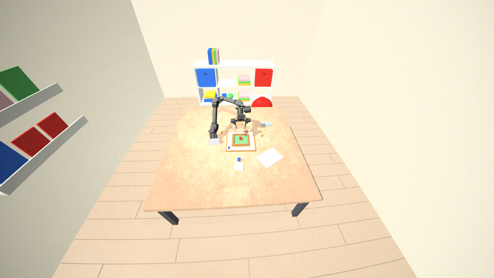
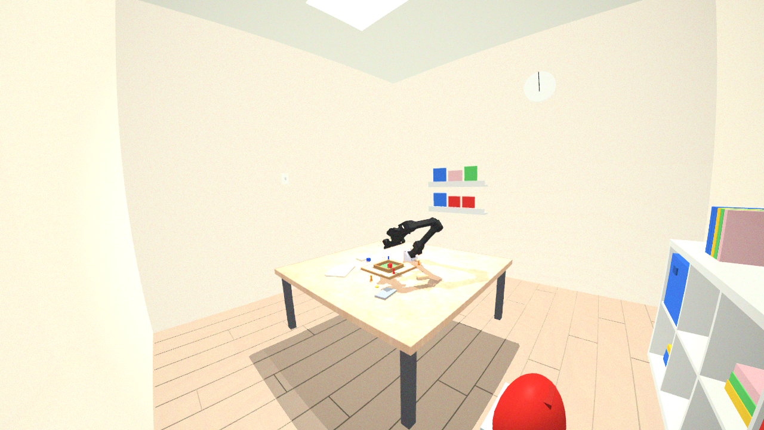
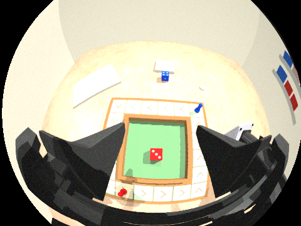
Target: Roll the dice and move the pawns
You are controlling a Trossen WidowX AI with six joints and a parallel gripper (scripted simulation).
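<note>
My gripper tip is 7 cm short of the red pawn, 12 cm to the right of it and 13 cm above it. Also, from my gripper tip: white sheet (26 cm ahead, 23 cm to the right, 15 cm below); then green tray (15 cm below); then blue pawn (12 cm behind, 11 cm to the right, 13 cm below).
</note>
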